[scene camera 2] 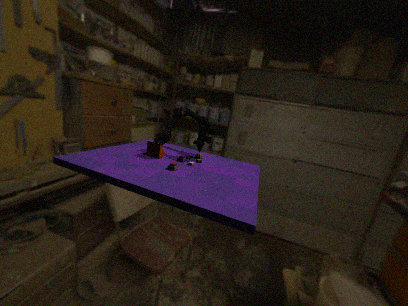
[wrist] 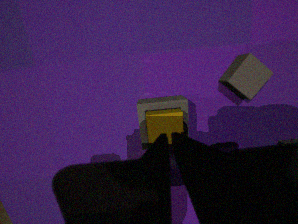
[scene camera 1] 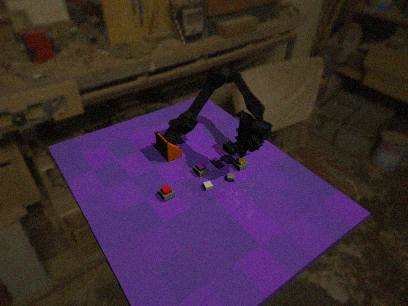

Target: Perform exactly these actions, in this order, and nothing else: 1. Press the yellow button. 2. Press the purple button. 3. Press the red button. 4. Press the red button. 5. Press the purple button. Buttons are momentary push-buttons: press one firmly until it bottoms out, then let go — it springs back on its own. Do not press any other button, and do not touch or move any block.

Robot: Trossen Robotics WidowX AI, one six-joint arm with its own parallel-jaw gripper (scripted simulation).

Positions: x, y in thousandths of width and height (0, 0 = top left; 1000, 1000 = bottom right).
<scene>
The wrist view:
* my gripper: 565, 618
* grey block: 827, 337
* yellow button: 549, 542
</scene>
